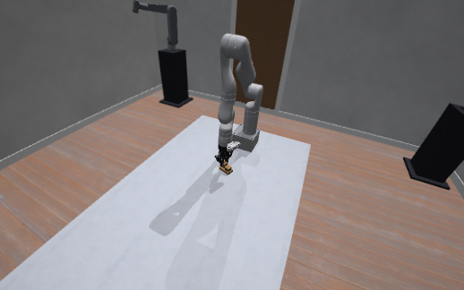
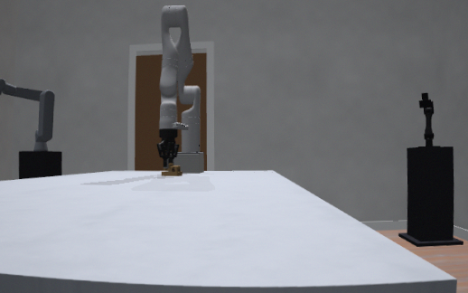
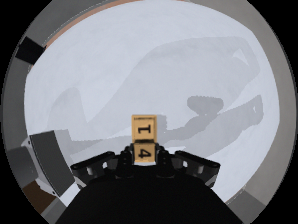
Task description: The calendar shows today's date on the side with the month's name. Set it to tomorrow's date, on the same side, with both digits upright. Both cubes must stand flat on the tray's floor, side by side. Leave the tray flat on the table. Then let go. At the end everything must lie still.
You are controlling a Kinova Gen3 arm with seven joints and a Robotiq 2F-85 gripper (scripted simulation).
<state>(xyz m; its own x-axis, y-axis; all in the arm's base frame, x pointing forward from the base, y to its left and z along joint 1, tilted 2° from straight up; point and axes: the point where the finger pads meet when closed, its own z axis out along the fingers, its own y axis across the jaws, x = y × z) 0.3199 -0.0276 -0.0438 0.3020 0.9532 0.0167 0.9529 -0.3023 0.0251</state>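
Now: hand 40 mm above the wooden calendar tray and 20 mm to the right of it. The rest, counted from my hand: wooden digit cube (10 mm below).
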